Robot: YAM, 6 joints.
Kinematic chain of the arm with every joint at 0, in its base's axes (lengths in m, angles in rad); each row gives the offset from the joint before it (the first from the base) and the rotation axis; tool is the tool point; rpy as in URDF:
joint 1: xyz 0 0 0.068 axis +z
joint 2: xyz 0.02 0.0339 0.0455 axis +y
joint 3: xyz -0.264 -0.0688 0 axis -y
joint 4: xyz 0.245 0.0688 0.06 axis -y
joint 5: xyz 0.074 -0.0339 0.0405 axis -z
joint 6: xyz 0.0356 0 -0.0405 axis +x
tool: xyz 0 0 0 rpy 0 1.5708 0
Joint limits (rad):
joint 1: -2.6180..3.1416
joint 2: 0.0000..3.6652
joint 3: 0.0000..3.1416
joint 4: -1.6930..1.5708
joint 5: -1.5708..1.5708
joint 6: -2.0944..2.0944
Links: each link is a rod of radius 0.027 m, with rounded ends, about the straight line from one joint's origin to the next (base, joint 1, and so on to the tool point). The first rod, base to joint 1, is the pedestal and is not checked.
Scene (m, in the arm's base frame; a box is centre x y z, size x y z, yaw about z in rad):
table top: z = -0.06
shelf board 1: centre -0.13 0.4 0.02 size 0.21 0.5 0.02 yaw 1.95
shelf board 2: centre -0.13 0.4 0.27 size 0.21 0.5 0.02 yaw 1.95
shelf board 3: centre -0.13 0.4 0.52 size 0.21 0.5 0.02 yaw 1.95
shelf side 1: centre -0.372 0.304 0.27 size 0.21 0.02 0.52 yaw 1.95
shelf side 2: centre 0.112 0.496 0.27 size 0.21 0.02 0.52 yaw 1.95
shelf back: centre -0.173 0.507 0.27 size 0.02 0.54 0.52 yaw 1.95
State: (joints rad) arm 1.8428 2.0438 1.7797 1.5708 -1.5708 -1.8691
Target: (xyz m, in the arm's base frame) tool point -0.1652 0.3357 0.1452
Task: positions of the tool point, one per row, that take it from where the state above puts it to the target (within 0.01 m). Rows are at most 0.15 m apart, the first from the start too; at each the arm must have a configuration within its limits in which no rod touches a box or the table.
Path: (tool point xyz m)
1: -0.1198 0.3389 0.4328
2: -0.0972 0.2865 0.4393
3: -0.0780 0.2327 0.4329
4: -0.0626 0.1804 0.4139
5: -0.0846 0.2219 0.3201
6: -0.1015 0.2227 0.2255
7: -0.1068 0.1892 0.1452
8: -0.1269 0.2410 0.1496
9: -0.1465 0.2901 0.1495
10: -0.1652 0.3357 0.1452

